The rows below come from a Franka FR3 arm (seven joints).
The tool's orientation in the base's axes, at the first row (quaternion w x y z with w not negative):
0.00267, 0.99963, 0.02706, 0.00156
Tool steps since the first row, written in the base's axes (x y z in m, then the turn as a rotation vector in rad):
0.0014, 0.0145, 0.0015, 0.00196, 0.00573, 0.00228
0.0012, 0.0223, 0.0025, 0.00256, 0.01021, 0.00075
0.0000, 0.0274, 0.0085, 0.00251, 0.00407, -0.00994
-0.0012, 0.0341, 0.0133, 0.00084, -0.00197, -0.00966
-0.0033, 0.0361, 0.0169, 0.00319, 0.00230, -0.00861
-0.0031, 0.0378, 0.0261, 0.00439, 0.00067, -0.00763
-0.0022, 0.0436, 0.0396, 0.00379, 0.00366, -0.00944
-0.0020, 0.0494, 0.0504, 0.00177, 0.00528, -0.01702
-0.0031, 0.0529, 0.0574, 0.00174, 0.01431, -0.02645
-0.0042, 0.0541, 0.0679, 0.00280, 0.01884, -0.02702
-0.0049, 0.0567, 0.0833, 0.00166, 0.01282, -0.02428
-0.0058, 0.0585, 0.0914, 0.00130, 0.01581, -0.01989
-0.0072, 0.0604, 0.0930, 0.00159, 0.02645, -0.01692
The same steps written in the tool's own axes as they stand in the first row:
0.0022, -0.0144, -0.0016, 0.00227, -0.00560, -0.00230
0.0024, -0.0222, -0.0026, 0.00311, -0.01005, -0.00080
0.0015, -0.0273, -0.0086, 0.00270, -0.00398, 0.00993
0.0007, -0.0340, -0.0135, 0.00070, 0.00196, 0.00967
-0.0013, -0.0361, -0.0171, 0.00328, -0.00217, 0.00861
-0.0010, -0.0378, -0.0263, 0.00440, -0.00047, 0.00764
0.0003, -0.0434, -0.0398, 0.00395, -0.00350, 0.00943
0.0008, -0.0492, -0.0507, 0.00200, -0.00527, 0.01700
-0.0001, -0.0527, -0.0577, 0.00243, -0.01434, 0.02638
-0.0011, -0.0539, -0.0682, 0.00373, -0.01881, 0.02693
-0.0016, -0.0564, -0.0836, 0.00228, -0.01284, 0.02422
-0.0024, -0.0582, -0.0917, 0.00209, -0.01582, 0.01981
-0.0036, -0.0602, -0.0933, 0.00297, -0.02642, 0.01679

